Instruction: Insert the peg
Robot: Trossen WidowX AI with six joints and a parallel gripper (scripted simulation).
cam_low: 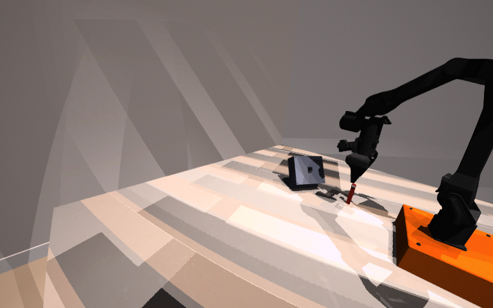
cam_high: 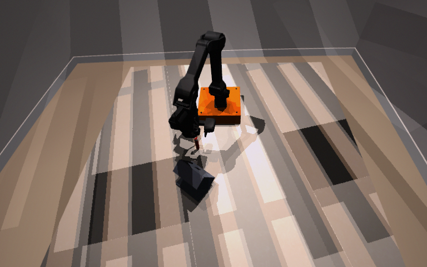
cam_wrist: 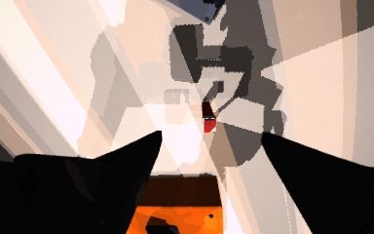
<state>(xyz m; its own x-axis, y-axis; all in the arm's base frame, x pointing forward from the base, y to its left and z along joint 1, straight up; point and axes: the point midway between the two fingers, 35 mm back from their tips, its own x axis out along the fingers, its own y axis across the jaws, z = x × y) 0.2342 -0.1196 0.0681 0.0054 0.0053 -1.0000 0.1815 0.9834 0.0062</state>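
The red peg lies 4 cm below my gripper tip. From my gripper tip the other things lie so: panel foot: 20 cm ahead, 9 cm below, 2 cm to the right; sloped panel: 18 cm ahead, 3 cm below.
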